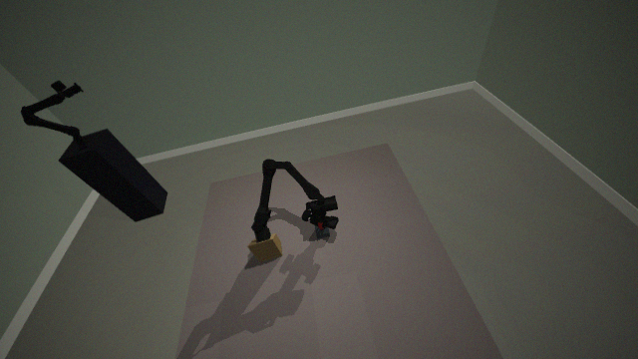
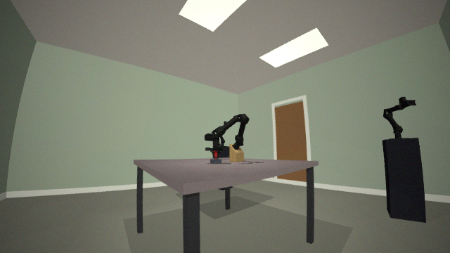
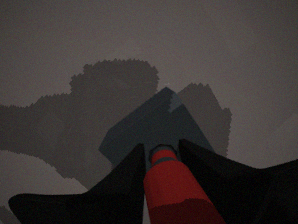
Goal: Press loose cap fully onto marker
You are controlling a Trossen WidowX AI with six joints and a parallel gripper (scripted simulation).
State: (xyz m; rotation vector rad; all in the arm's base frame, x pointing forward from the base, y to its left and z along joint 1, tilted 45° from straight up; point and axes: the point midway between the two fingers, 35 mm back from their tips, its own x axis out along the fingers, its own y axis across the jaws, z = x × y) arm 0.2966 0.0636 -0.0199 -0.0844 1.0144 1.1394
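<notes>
My gripper tip is now 1 cm to the left of the holder block and 2 cm above it. Also, from my gripper tip: red cap (1 cm to the right, 5 cm above).
</notes>
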